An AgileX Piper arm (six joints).
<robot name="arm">
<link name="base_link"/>
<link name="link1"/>
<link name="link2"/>
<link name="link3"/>
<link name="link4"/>
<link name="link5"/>
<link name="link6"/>
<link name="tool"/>
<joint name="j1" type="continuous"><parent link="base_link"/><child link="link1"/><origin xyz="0 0 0.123"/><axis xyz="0 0 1"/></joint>
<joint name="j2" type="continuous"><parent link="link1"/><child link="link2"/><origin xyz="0 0 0"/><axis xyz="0 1 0"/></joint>
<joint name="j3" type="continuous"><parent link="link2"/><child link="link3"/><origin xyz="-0.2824 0 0.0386"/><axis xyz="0 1 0"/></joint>
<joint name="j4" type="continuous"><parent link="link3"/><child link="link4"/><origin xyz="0.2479 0 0.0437"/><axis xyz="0.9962 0 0.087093"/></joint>
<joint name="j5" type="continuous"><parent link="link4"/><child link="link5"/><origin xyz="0 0 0"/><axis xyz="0 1 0"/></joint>
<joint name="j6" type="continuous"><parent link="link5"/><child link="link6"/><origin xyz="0.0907 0 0.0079"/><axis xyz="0.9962 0 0.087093"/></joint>
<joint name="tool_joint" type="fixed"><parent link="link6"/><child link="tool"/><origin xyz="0 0 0" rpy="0 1.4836 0"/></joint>
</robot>
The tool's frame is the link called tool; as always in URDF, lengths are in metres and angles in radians. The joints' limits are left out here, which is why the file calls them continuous.
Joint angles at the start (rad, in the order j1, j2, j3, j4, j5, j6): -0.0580 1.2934 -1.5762 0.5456 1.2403 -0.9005
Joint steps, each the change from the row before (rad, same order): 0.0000 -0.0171 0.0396 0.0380 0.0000 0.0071; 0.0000 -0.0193 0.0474 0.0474 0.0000 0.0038; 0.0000 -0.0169 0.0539 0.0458 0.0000 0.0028; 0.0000 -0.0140 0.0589 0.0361 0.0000 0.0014; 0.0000 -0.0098 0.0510 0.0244 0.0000 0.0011; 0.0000 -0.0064 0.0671 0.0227 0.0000 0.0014; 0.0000 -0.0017 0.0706 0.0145 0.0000 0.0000; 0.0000 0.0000 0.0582 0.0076 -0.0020 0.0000; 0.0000 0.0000 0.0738 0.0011 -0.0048 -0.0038; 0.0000 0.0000 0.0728 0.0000 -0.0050 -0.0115; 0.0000 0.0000 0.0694 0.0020 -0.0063 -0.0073
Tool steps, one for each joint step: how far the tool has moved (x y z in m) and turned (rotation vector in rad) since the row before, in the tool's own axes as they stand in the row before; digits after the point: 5 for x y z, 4 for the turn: 0.00395 0.00588 0.00224 -0.0348 -0.0132 0.0308; 0.00499 0.00667 0.00311 -0.0429 -0.0163 0.0343; 0.00692 0.00571 0.00517 -0.0455 -0.0094 0.0390; 0.00917 0.00406 0.00694 -0.0424 0.0026 0.0403; 0.00879 0.00224 0.00662 -0.0329 0.0085 0.0349; 0.01277 0.00066 0.01031 -0.0395 0.0220 0.0478; 0.01448 -0.00130 0.01193 -0.0372 0.0329 0.0499; 0.01220 -0.00202 0.01009 -0.0266 0.0298 0.0411; 0.01608 -0.00316 0.01263 -0.0266 0.0425 0.0457; 0.01599 -0.00312 0.01243 -0.0255 0.0426 0.0369; 0.01509 -0.00280 0.01186 -0.0245 0.0381 0.0395
